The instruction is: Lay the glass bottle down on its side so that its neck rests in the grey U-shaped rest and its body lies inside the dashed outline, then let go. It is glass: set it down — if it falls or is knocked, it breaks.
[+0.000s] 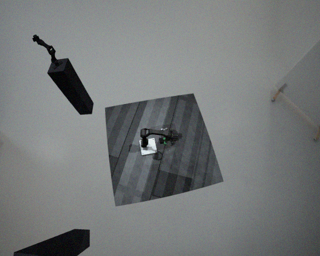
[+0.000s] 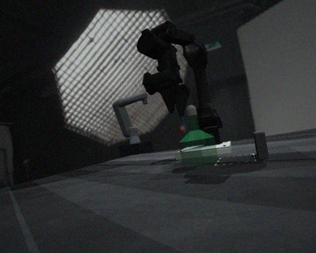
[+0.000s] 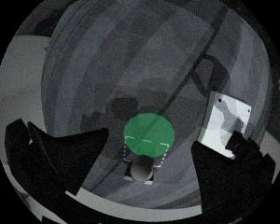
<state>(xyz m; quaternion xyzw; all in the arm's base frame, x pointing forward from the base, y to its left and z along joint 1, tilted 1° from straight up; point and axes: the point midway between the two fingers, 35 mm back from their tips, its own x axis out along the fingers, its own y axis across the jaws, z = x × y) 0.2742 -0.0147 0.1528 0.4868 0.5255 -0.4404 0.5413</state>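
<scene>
Now: gripper tip 50 mm above the green glass bottle and 40 mm to the right of it.
</scene>
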